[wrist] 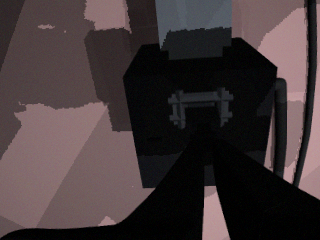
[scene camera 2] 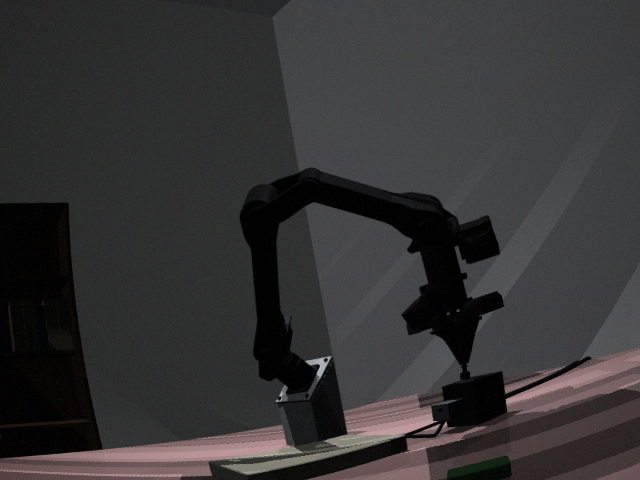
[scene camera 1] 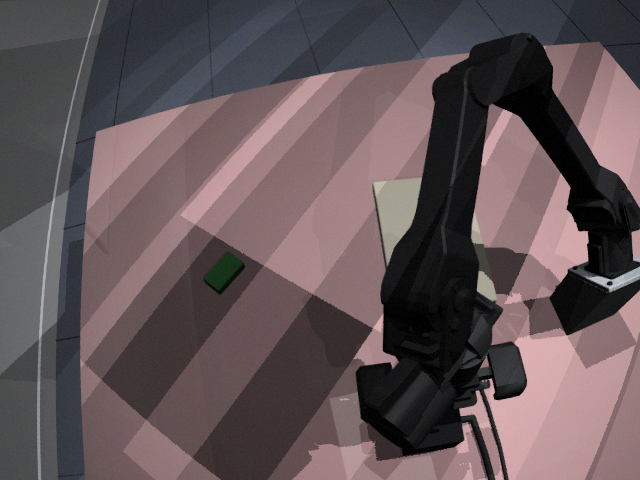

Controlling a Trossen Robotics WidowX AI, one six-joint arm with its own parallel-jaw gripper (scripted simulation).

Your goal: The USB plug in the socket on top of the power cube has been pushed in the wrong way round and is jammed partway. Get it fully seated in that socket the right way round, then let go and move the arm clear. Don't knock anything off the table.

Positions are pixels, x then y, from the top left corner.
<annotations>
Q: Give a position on a USB plug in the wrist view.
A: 201, 119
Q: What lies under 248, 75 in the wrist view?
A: A power cube.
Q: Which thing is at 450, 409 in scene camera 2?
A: A grey plug block.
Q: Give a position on a green block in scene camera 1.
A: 225, 271
</annotations>
